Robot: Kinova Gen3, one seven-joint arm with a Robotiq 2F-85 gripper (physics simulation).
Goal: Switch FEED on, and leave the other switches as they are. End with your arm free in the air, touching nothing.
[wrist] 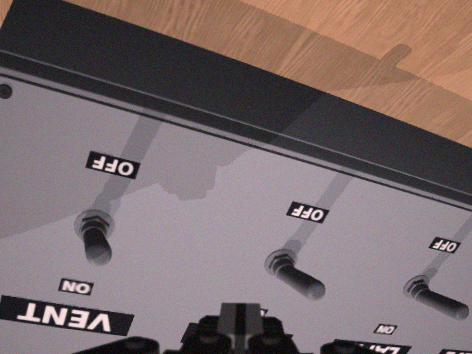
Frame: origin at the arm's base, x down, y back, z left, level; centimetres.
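Seen in the pictures: gripper, between the fingertips: [240, 329].
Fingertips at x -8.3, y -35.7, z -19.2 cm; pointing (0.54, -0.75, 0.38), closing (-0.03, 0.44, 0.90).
Note:
A point is followed by its place in that frame.
In the wrist view, FEED is the middle switch [299, 280] @(x -3.2, y -42.0, z -12.3 cm), a black toggle with its OFF tag [307, 212] @(x 1.0, y -41.3, z -11.8 cm) above it. Its lever juts to the lower right, at a tilt that looks like that of its neighbours. Whether it leans to OFF or ON is hard to tell. My gripper [240, 329] @(x -8.3, y -35.7, z -19.2 cm) is shut and empty, its tips to the lower left of the FEED lever, with a gap between them in the image. The gripper hides most of the FEED name plate and its ON tag. The VENT switch [97, 246] @(x -3.8, y -40.9, z -23.9 cm) is at left, the LAMP switch [442, 300] @(x -2.9, y -42.3, z -0.2 cm) at right.
The grey panel [200, 235] @(x -0.6, y -44.1, z -17.7 cm) slants across the view, with a dark raised edge [165, 75] @(x 5.4, y -38.3, z -22.3 cm) along its top. Beyond it is a wooden table top [350, 30] @(x 8.7, y -33.5, z -13.0 cm). The VENT name plate [67, 316] @(x -4.5, y -51.0, z -23.8 cm) is at lower left. Shadows fall across the panel and the table.

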